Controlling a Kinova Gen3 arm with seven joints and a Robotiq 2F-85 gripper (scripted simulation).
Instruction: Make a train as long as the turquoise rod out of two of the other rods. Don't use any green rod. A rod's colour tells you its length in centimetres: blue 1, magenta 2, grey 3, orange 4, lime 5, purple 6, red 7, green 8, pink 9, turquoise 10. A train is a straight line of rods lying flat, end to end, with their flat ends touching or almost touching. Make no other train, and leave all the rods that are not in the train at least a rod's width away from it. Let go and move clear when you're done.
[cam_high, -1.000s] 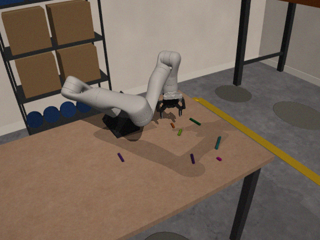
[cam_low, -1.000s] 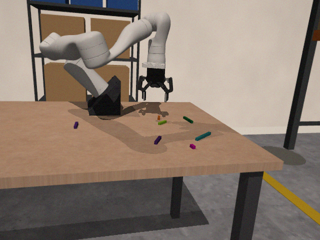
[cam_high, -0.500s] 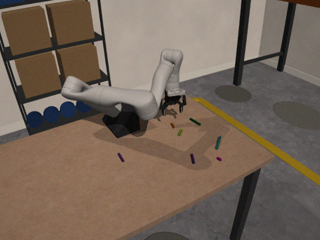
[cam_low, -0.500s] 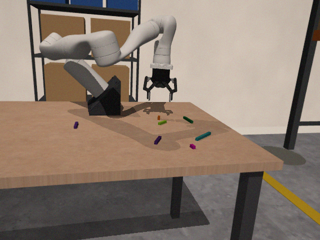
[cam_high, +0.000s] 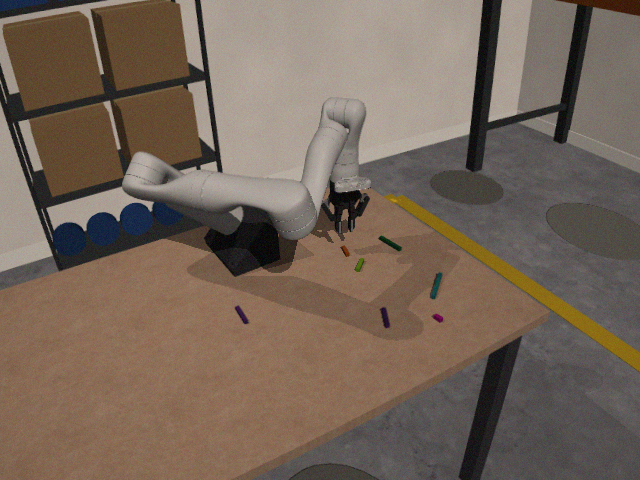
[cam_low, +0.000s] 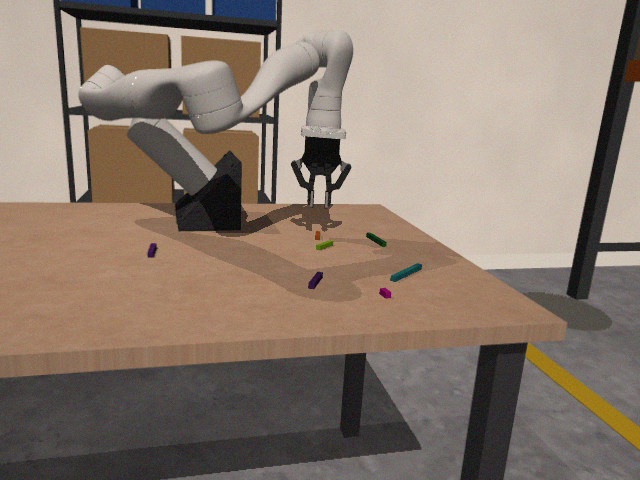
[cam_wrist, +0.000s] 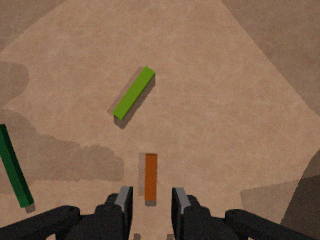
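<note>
My hand is 80 mm above the orange rod. From my hand the other things lie so: turquoise rod (250 mm ahead, 130 mm to the left, 80 mm below); lime rod (80 mm below, 80 mm ahead); green rod (130 mm to the left, 80 mm below, 30 mm ahead).
</note>
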